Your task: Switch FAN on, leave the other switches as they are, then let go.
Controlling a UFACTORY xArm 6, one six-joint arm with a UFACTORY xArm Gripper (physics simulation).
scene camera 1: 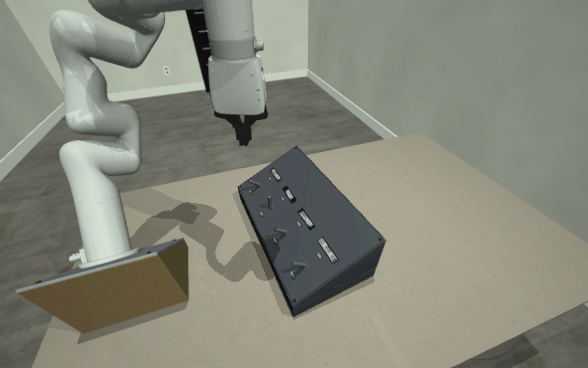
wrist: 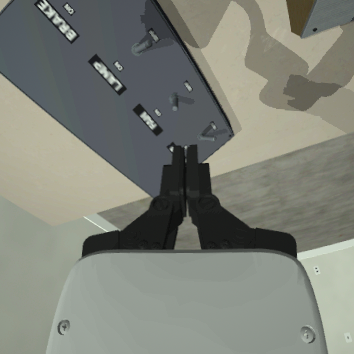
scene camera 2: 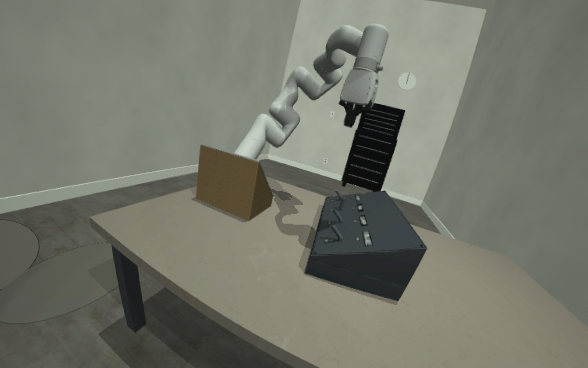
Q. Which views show the gripper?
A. Scene camera 1, the wrist view and scene camera 2: all of them.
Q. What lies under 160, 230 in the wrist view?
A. The gripper.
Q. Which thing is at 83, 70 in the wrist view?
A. A dark sloped switch panel.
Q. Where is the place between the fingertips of the gripper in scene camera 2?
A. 347, 126
